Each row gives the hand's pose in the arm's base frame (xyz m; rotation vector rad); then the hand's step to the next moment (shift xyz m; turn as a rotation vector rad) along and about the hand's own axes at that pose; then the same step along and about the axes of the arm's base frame.
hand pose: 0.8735 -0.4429 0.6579 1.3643 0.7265 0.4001
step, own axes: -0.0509 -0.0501 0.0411 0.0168 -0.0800 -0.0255
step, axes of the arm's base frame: -0.0165 -0.0727 -0.0351 -0.0169 0.0148 -0.0826
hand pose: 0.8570 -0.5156 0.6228 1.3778 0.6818 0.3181
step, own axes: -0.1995 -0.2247 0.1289 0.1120 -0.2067 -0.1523
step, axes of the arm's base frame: -0.1149 -0.2608 -0.1604 -0.0437 0.1465 -0.2347
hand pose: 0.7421 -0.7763 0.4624 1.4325 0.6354 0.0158
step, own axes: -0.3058 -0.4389 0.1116 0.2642 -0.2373 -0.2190
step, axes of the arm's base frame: -0.3671 -0.2910 -0.2814 0.0449 0.2598 -0.3234
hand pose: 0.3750 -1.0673 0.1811 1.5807 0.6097 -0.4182
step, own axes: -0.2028 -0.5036 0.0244 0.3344 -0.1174 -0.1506
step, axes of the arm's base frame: -0.4638 -0.0364 -0.2809 0.1792 0.1979 -0.2775
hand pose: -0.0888 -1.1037 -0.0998 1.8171 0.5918 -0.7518
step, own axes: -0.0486 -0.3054 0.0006 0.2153 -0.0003 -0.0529
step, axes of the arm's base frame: -0.2463 0.1017 -0.1569 0.1582 0.0603 -0.1431
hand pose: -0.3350 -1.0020 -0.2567 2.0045 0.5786 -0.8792
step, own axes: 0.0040 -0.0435 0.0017 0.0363 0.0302 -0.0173
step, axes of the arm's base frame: -0.0272 0.0220 -0.0263 0.0500 0.0011 -0.0052
